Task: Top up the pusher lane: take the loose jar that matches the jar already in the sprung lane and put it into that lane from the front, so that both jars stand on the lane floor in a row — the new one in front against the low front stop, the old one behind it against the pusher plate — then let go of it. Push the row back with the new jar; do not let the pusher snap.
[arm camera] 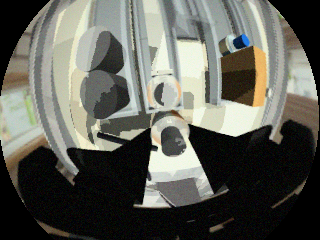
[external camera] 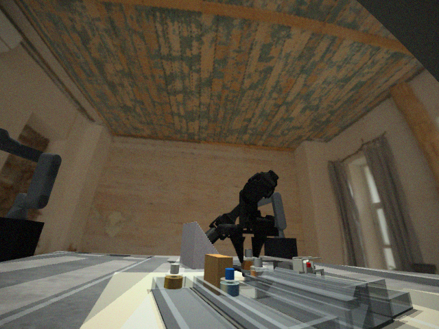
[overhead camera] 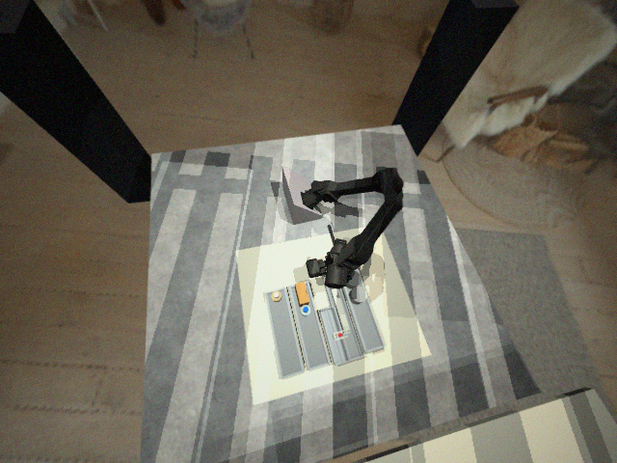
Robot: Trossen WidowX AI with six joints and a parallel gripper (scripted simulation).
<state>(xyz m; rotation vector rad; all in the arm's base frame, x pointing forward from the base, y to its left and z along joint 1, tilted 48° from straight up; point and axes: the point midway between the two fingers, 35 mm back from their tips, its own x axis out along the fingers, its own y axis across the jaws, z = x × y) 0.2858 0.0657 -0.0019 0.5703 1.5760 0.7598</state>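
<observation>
The brown box is 120 mm to the right of my gripper tip, 70 mm ahead of it and 10 mm below it. From my gripper tip the other things lie so: blue-capped jar (130 mm ahead, 120 mm to the right, 20 mm below); red mark (230 mm ahead, 20 mm to the right, 20 mm above); sprung lane (200 mm ahead, 30 mm below, 10 mm to the right).
</observation>
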